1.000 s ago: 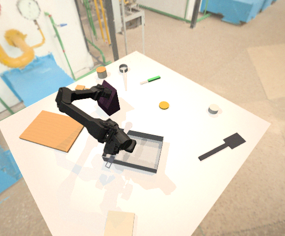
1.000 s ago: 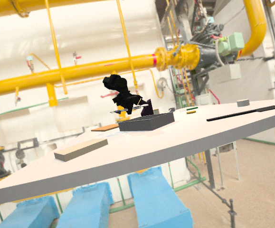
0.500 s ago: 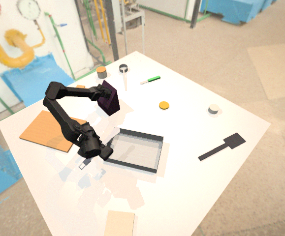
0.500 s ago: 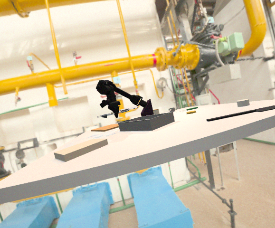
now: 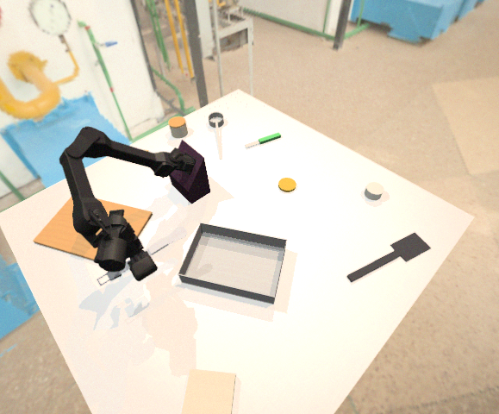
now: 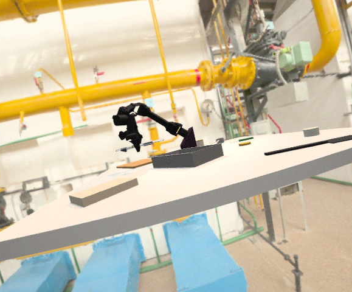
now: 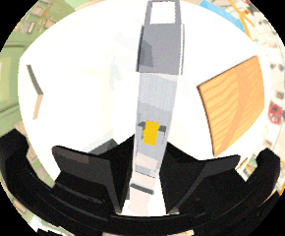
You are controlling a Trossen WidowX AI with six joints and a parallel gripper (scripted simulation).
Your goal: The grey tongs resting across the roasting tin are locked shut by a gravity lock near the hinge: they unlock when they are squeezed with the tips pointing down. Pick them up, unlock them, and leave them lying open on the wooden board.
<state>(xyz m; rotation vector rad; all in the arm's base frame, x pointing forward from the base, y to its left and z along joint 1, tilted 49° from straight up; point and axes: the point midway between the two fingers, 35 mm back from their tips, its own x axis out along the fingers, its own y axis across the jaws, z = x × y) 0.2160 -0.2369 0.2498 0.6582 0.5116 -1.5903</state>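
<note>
The wooden board lies 330 mm behind my gripper tip, 90 mm below it and 40 mm to the right of it. The rest, counted from my gripper tip: yellow lock piece 40 mm above, 30 mm to the right; pale block 410 mm ahead, 100 mm to the right, 90 mm below; grey roasting tin 220 mm to the left, 160 mm ahead, 70 mm below.
</note>
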